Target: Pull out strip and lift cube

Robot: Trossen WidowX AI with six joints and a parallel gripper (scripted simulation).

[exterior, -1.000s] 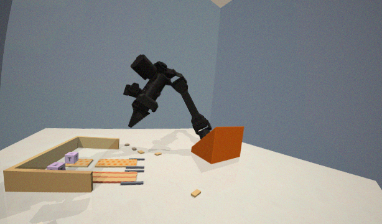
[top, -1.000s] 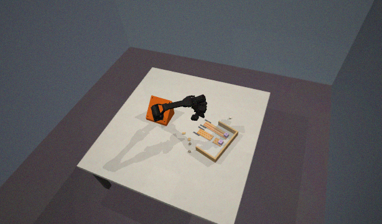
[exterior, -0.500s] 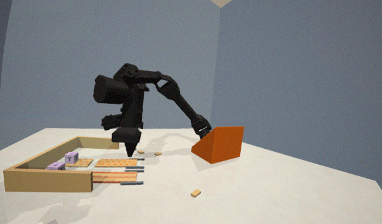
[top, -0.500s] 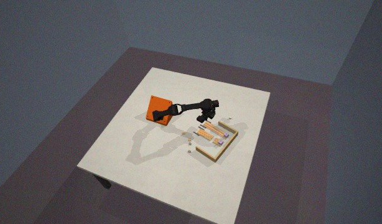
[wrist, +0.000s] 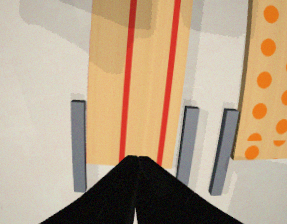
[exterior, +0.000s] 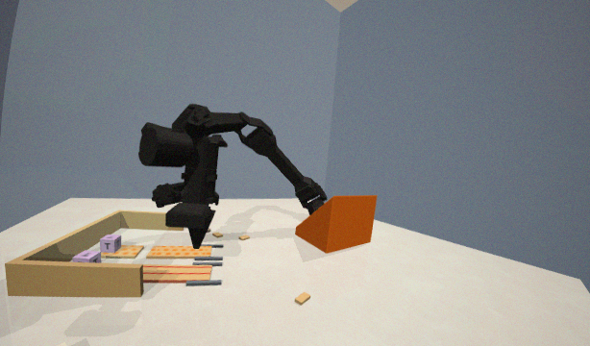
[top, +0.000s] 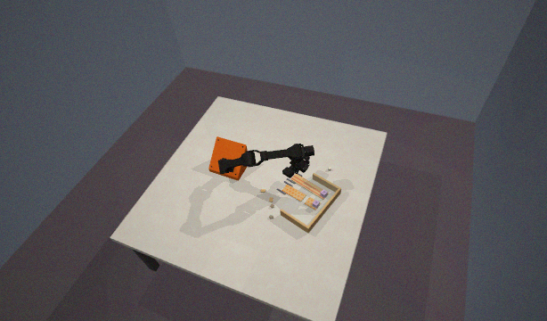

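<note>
Now: the striped strip 80 mm ahead of my gripper tip, 40 mm to the right of it and 50 mm below it.
</note>
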